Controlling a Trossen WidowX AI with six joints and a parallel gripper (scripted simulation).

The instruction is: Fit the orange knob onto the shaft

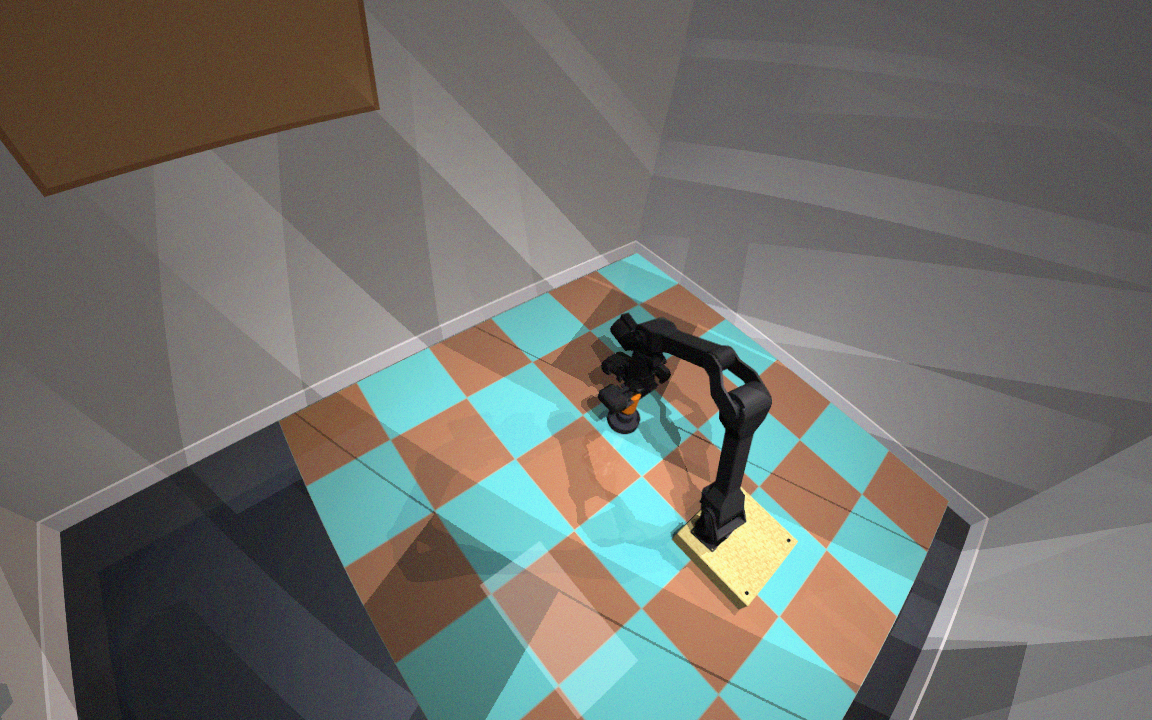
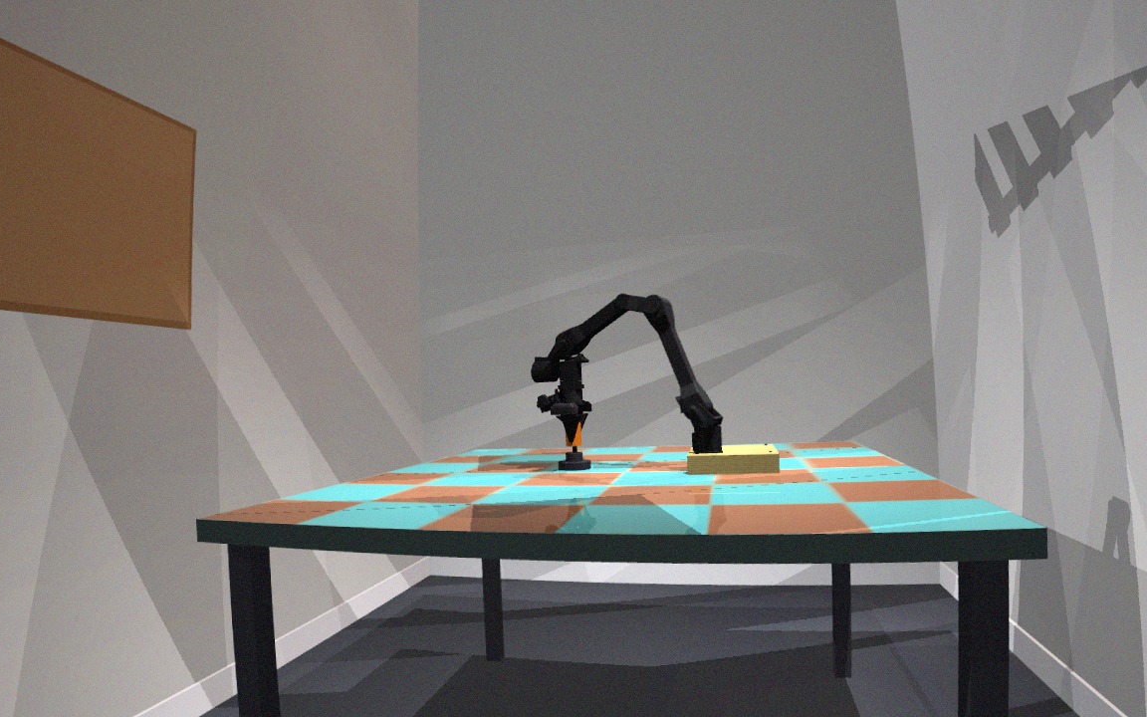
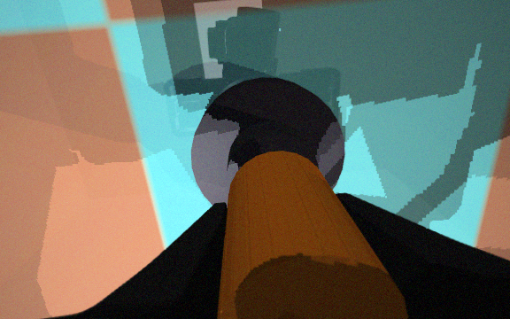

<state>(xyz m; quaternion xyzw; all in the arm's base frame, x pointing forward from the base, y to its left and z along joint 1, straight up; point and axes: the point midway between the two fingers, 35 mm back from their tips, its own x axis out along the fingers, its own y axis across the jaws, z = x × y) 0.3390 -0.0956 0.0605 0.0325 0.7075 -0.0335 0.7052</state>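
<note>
Now: gripper tip 2 cm below the orange knob. Round my gripper tip: dark round pedestal (4 cm below).
</note>
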